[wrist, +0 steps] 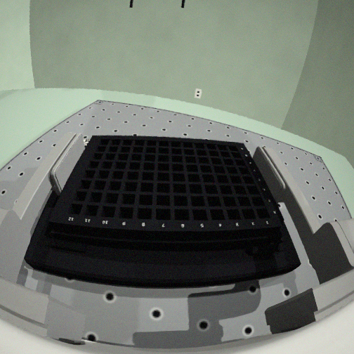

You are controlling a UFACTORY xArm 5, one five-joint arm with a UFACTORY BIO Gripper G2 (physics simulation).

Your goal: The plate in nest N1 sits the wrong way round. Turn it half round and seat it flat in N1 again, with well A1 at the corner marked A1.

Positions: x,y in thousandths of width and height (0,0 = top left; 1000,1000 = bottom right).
Labels:
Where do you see a black well plate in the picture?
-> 371,541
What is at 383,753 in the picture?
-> A black nest.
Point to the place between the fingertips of my gripper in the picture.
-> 482,414

